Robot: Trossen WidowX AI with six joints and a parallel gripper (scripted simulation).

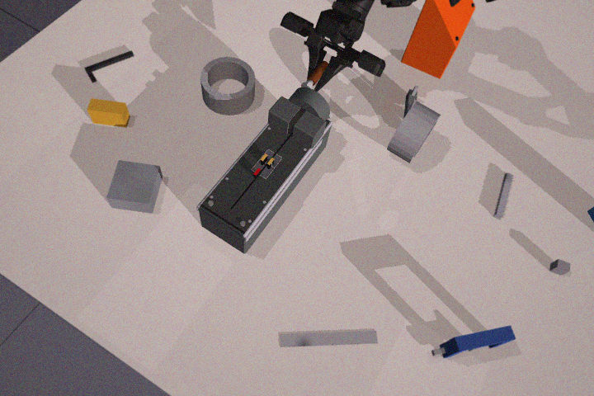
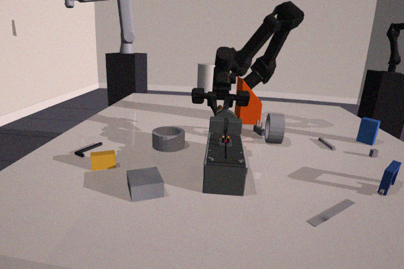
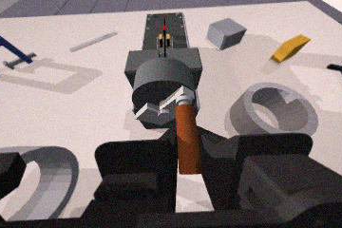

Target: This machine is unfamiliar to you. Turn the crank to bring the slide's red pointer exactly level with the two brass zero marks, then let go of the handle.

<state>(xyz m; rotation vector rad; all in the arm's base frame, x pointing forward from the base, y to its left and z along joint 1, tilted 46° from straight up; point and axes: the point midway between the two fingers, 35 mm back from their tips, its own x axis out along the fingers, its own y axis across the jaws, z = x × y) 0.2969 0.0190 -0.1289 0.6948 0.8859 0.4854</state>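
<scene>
The red pointer lies 190 mm ahead of my gripper tip and 40 mm to the left of it. The rest, counted from my gripper tip: grey cube (310 mm ahead, 120 mm to the right, 70 mm below); then yellow block (240 mm ahead, 260 mm to the right, 60 mm below); then crank handle (20 mm behind, 30 mm above).
</scene>
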